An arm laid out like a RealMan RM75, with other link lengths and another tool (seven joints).
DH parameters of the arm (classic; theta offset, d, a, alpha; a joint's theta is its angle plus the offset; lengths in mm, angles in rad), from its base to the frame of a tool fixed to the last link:
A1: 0 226.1 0 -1.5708
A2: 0 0 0 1.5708
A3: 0 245.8 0 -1.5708
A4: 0 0 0 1.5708
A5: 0 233.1 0 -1.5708
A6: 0 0 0 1.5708
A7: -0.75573 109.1 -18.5 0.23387
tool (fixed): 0 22 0 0
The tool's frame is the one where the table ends.
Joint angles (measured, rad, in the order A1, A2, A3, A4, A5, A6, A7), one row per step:
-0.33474 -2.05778 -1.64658 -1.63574 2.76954 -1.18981 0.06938
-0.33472 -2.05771 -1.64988 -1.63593 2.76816 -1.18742 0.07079
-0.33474 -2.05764 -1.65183 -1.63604 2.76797 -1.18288 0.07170
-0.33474 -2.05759 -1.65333 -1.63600 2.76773 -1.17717 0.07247
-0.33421 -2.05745 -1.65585 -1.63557 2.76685 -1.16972 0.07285
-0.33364 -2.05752 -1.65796 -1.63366 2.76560 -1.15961 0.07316
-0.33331 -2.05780 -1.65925 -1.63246 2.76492 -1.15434 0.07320
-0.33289 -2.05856 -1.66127 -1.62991 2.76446 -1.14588 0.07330
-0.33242 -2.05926 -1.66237 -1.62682 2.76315 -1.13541 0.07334
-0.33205 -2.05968 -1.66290 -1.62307 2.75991 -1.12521 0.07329
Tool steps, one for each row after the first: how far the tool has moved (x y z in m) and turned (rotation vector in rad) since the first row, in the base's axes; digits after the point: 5 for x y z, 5 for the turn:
-0.00008 0.00046 0.00084 0.00355 -0.00180 -0.00123
0.00002 0.00110 0.00152 0.00812 -0.00283 -0.00401
0.00021 0.00183 0.00210 0.01315 -0.00409 -0.00753
0.00015 0.00269 0.00293 0.02011 -0.00670 -0.01063
-0.00001 0.00377 0.00348 0.02783 -0.01017 -0.01428
-0.00013 0.00431 0.00372 0.03190 -0.01235 -0.01580
-0.00045 0.00519 0.00397 0.03819 -0.01543 -0.01778
-0.00063 0.00618 0.00395 0.04473 -0.01938 -0.02098
-0.00075 0.00707 0.00364 0.04981 -0.02468 -0.02388

